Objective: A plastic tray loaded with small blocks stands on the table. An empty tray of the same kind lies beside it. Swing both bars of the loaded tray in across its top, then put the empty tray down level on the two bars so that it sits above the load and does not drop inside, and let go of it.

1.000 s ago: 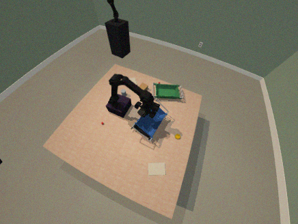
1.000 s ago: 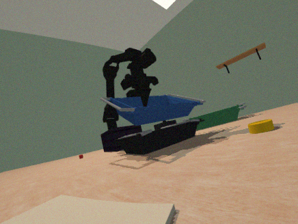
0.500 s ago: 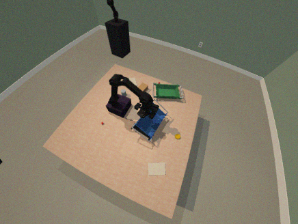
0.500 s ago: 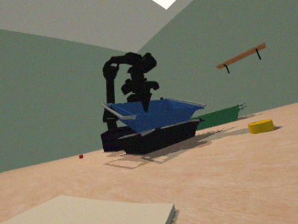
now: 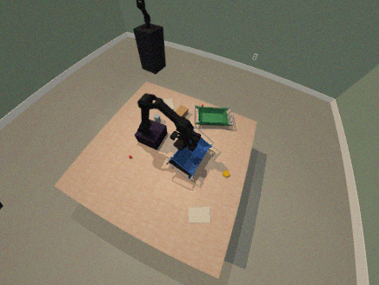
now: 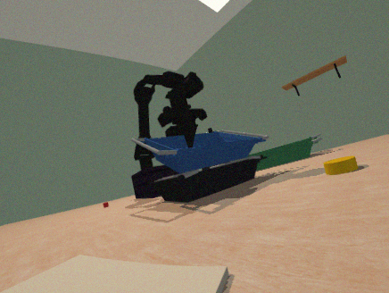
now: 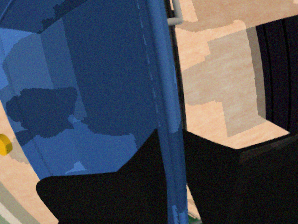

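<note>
Now: gripper tip 80 mm short of the blue tray. The rest, counted from my gripper tip: yellow disc: 380 mm ahead, 130 mm below, 20 mm to the left; then tan box: 350 mm to the left, 220 mm behind, 110 mm below.
</note>
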